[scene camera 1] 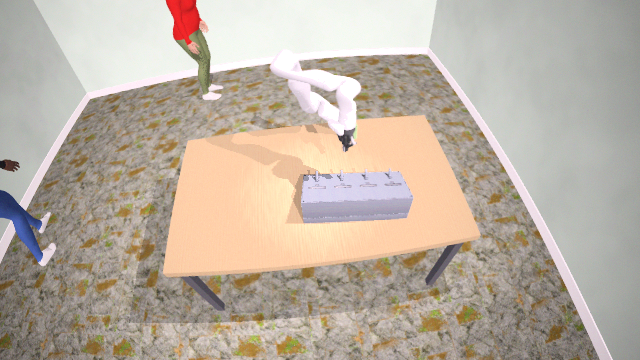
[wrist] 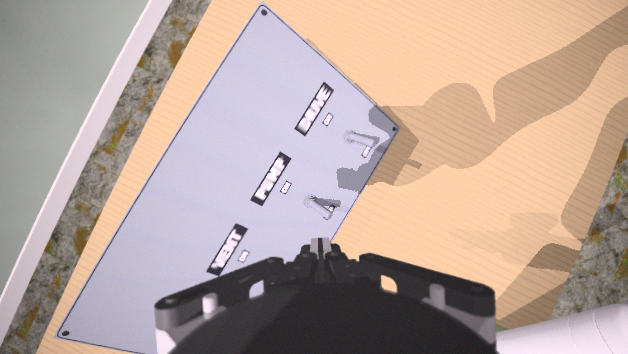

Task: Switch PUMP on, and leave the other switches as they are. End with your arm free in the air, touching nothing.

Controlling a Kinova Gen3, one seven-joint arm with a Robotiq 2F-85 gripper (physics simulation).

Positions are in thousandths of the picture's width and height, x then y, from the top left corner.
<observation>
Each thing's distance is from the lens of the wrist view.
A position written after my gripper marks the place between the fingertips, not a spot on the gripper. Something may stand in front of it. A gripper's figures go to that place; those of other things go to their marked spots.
my gripper (wrist: 510, 708): 18 cm
grey switch box (wrist: 431, 371): 31 cm
</observation>
